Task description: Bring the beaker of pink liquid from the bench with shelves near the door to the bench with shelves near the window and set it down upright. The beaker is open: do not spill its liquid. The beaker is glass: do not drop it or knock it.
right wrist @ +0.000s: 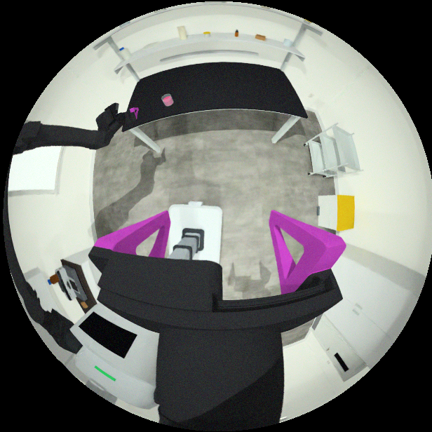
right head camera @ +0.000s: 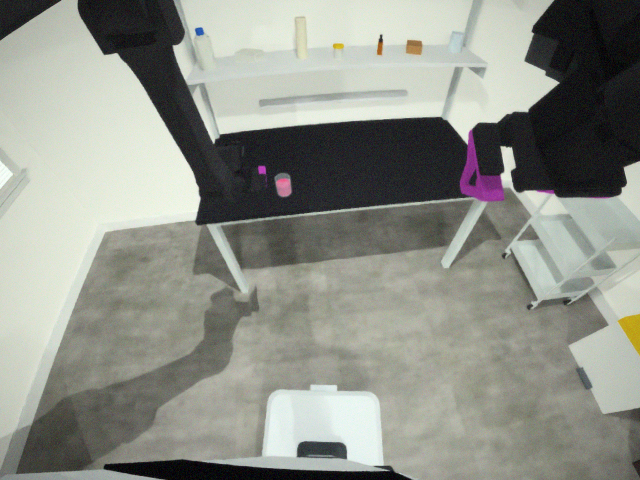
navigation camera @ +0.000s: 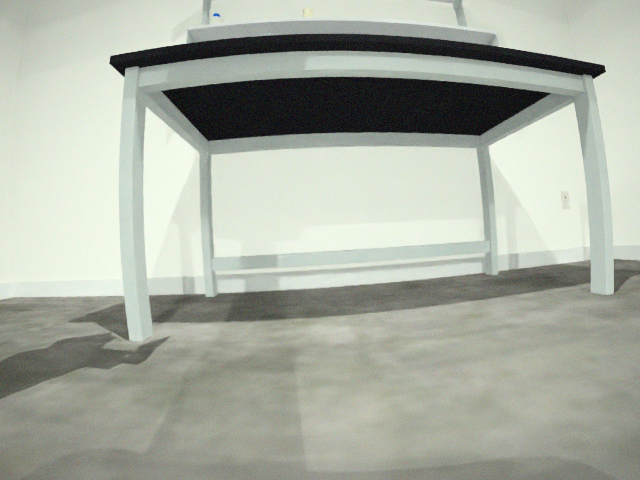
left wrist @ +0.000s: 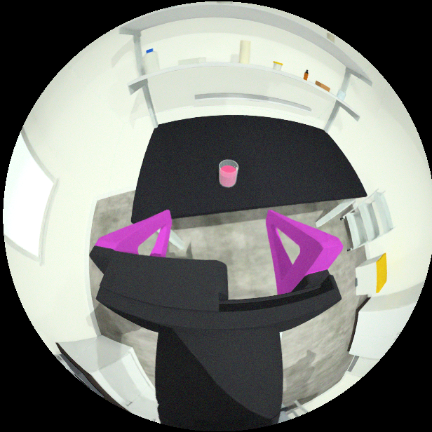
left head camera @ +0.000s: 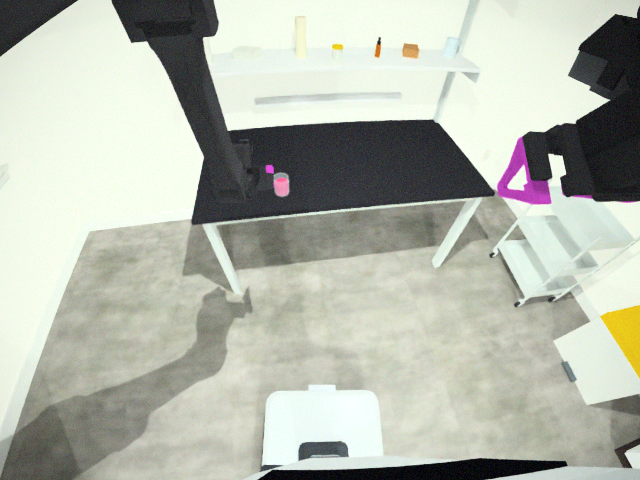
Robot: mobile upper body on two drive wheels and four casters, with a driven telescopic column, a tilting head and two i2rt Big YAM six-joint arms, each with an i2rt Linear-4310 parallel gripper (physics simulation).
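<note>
The glass beaker of pink liquid (left head camera: 281, 185) (right head camera: 283, 186) (left wrist: 228, 175) (right wrist: 167, 100) stands upright on the black top of a bench with shelves (left head camera: 361, 155) (right head camera: 361, 155) (left wrist: 280, 150) (right wrist: 225, 90), left of the middle near the front edge. My left gripper (left head camera: 267, 174) (left wrist: 218, 215) (right wrist: 130, 110) is open and empty at the bench's left front part, left of the beaker and apart from it. In the left wrist view the beaker shows beyond the fingertips, between them in the picture. My right gripper (right wrist: 219, 215) is open and empty, high at the right in the head views.
A shelf (left head camera: 330, 62) (right head camera: 330, 64) above the bench holds several bottles, jars and boxes. A white cart (left head camera: 547, 227) (right head camera: 558, 232) (right wrist: 332, 152) stands right of the bench. A white and yellow cabinet (left head camera: 594, 361) (right wrist: 327, 212) is at the right. A bright pane (left wrist: 27, 200) (right wrist: 35, 172) is at the left.
</note>
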